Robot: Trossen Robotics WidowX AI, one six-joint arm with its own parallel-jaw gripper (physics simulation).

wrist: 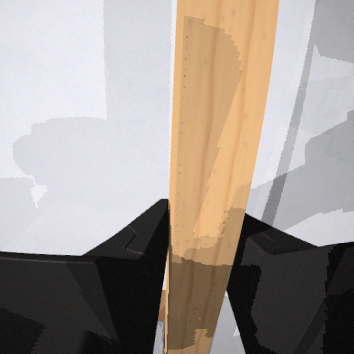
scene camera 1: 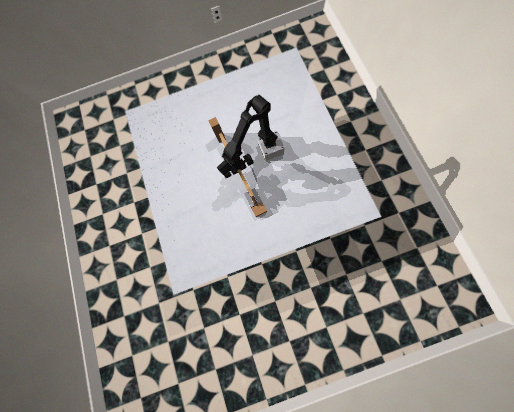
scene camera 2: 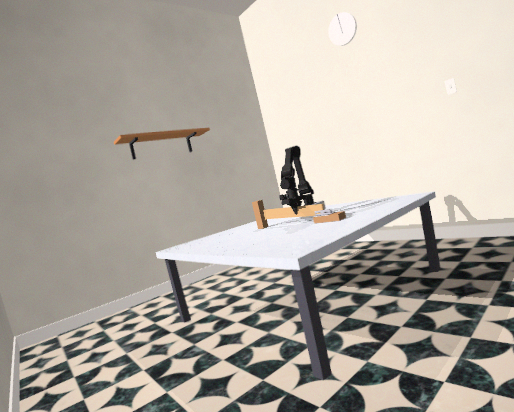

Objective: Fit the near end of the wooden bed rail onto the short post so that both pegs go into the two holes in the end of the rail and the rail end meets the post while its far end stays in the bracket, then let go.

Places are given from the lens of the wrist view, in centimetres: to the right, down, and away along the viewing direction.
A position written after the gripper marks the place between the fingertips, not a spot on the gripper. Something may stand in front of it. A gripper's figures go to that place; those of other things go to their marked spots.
gripper (wrist: 187, 206): 0, 1, 10
wooden bed rail (wrist: 222, 63): 1, -2, 4
